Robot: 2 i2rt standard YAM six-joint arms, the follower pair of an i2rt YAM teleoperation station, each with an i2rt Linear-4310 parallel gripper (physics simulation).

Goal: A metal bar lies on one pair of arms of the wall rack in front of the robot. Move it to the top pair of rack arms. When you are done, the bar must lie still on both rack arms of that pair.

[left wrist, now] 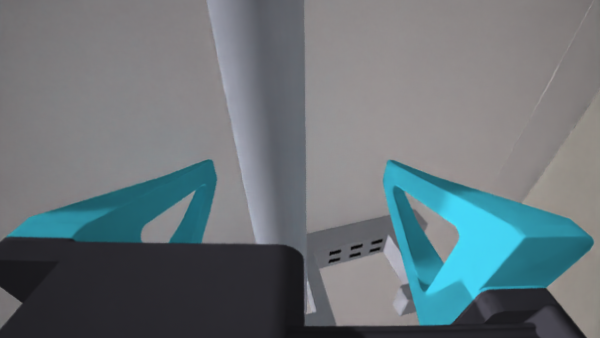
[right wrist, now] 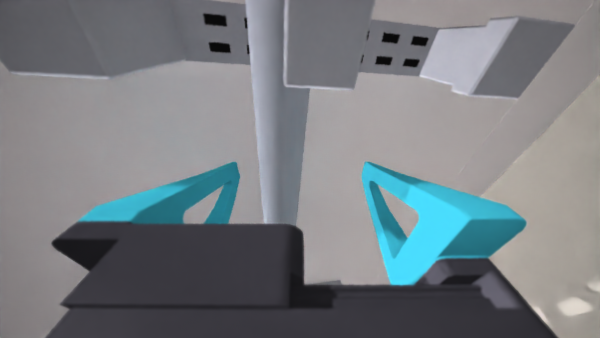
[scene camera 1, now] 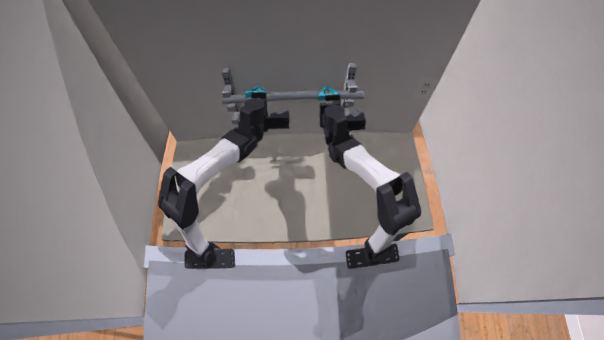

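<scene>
The grey metal bar (scene camera 1: 295, 95) (left wrist: 265, 125) (right wrist: 282, 150) lies level across the wall rack. In the right wrist view it sits behind the lip of a rack arm (right wrist: 322, 45), with another arm (right wrist: 55, 40) at the picture's left and one (right wrist: 480, 60) at its right. In scene camera 1 the top rack arms (scene camera 1: 226, 76) (scene camera 1: 351, 71) are above the bar. My left gripper (scene camera 1: 256, 91) (left wrist: 299, 169) is open, its cyan fingers on either side of the bar with gaps. My right gripper (scene camera 1: 328, 91) (right wrist: 300, 169) is open around the bar likewise. The bar's contact at the left rack arm is hidden.
The left rack upright (left wrist: 350, 250) shows beyond the left fingers, with a lower arm (left wrist: 402, 300). Grey side walls (scene camera 1: 75, 200) (scene camera 1: 540, 175) flank the station. A mat (scene camera 1: 370, 215) lies below the arms, before the back wall (scene camera 1: 290, 40).
</scene>
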